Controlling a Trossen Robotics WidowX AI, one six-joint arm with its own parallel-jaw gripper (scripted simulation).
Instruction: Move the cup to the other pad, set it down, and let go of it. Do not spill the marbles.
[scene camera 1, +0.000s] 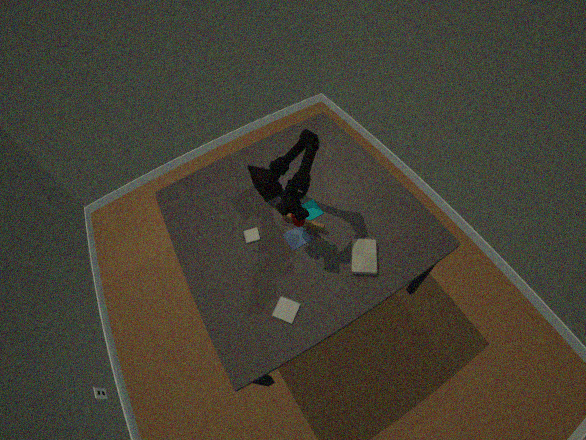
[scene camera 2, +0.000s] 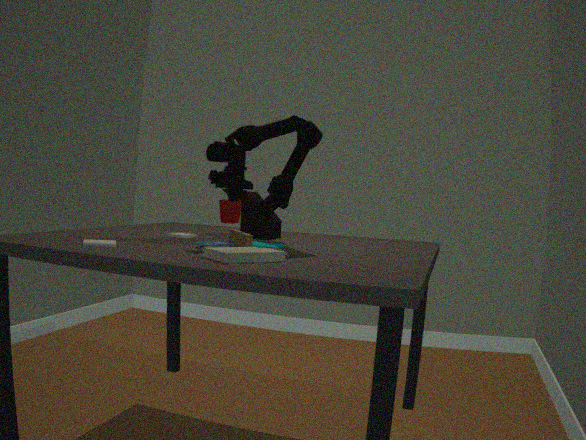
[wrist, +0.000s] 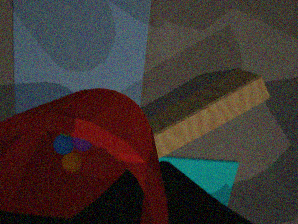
I see my gripper (scene camera 2: 233, 210), a red cup (wrist: 122, 138), a teal pad (wrist: 216, 177) and a tan wooden block (wrist: 217, 103).
My gripper is seen too in the wrist view (wrist: 151, 169).
